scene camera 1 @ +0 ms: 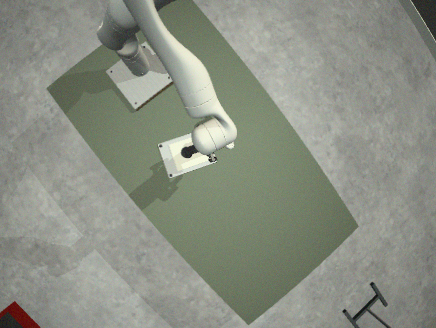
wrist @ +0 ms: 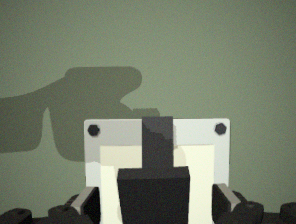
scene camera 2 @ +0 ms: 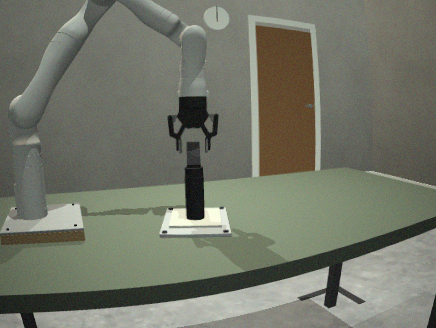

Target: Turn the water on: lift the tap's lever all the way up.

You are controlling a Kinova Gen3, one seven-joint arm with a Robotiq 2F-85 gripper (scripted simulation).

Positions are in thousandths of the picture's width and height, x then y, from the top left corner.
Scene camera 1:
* tap: 416,498
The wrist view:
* my gripper: 525,904
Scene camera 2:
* my gripper: 444,465
